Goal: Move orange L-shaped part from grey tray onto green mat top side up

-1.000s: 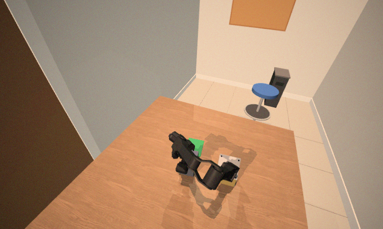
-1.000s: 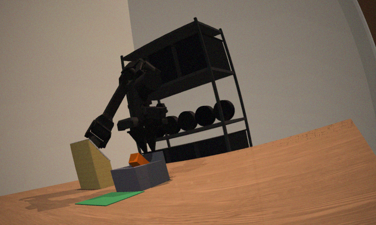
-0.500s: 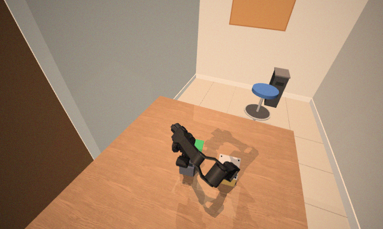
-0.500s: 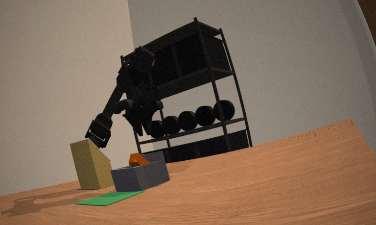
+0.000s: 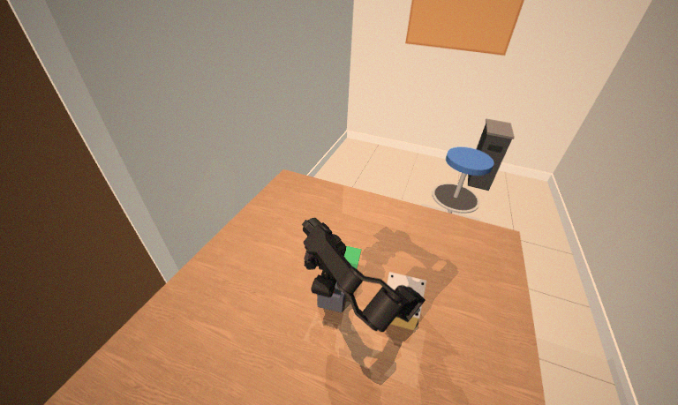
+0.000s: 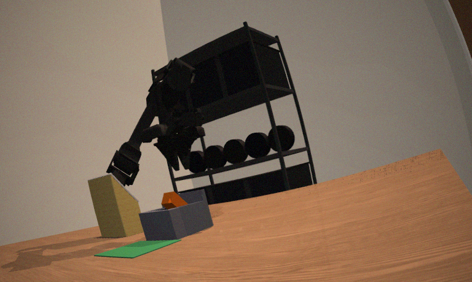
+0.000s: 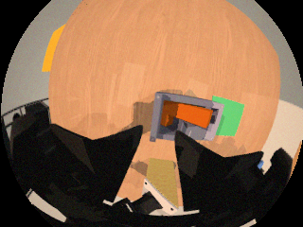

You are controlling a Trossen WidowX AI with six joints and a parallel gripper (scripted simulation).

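My gripper tip is 100 mm above the orange L-shaped part and 40 mm to the left of it. Also, from my gripper tip: green mat (210 mm to the right, 160 mm below, 40 mm ahead).
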